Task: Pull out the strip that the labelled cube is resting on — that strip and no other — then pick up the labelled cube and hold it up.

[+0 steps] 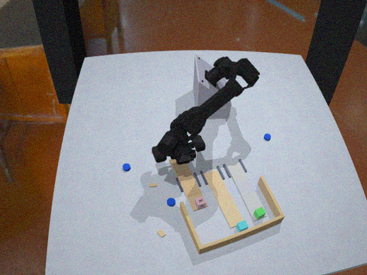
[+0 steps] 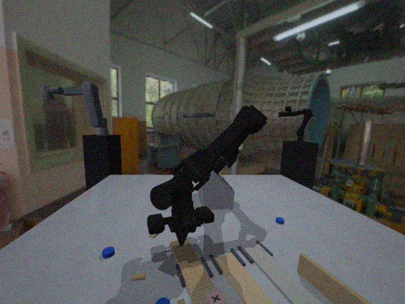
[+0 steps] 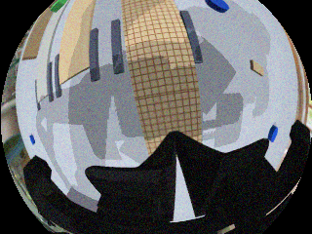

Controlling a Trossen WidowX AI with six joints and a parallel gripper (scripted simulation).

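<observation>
My gripper tip is 8 cm short of the checkered strip and 4 cm to the right of it. Round my gripper tip: labelled cube: 18 cm ahead, 9 cm to the left, 2 cm above.
</observation>
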